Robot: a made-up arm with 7 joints.
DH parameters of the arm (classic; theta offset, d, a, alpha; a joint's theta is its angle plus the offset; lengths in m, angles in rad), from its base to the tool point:
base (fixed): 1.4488 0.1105 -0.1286 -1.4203
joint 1: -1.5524 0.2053 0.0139 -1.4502
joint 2: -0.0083 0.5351 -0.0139 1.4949
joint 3: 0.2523 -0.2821 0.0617 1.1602
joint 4: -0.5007 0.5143 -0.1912 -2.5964
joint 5: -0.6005 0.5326 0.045 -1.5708
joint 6: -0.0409 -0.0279 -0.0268 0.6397
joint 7: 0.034 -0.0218 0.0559 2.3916
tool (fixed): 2.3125 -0.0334 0 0
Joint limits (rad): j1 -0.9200..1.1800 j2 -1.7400..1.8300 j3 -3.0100..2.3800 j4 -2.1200..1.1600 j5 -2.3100..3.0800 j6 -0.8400..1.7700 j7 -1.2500..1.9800
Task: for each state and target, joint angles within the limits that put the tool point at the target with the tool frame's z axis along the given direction. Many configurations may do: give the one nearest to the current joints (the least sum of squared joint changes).
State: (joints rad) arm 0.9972 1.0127 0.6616 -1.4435 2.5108 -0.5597 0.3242
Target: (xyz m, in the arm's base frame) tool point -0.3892 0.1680 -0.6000 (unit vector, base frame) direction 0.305 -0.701 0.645
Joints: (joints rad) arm 1.1800 0.7067 1.3770 -0.9553 2.8658 0.0032 1.0395
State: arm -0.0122 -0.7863 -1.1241 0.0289 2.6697 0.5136 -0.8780
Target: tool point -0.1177 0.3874 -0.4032 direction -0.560 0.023 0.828
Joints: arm 0.8708 -0.7027 -1.1227 0.8499 2.8440 0.4815 -0.9803
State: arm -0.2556 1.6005 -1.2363 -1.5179 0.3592 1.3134 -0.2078
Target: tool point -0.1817 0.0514 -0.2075 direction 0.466 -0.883 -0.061
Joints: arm -0.0123 1.8300 -0.9791 -1.9802 -0.2594 1.3026 -0.0112
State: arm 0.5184 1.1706 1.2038 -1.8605 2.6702 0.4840 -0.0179
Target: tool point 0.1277 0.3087 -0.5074 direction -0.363 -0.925 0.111
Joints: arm 0.9364 0.6620 0.3880 -2.1200 2.9901 -0.0041 -0.8000
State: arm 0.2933 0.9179 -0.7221 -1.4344 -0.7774 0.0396 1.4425
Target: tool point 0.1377 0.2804 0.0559 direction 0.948 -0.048 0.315
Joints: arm -0.2765 1.6335 -0.4371 -1.3790 -1.0044 -0.8400 1.1772
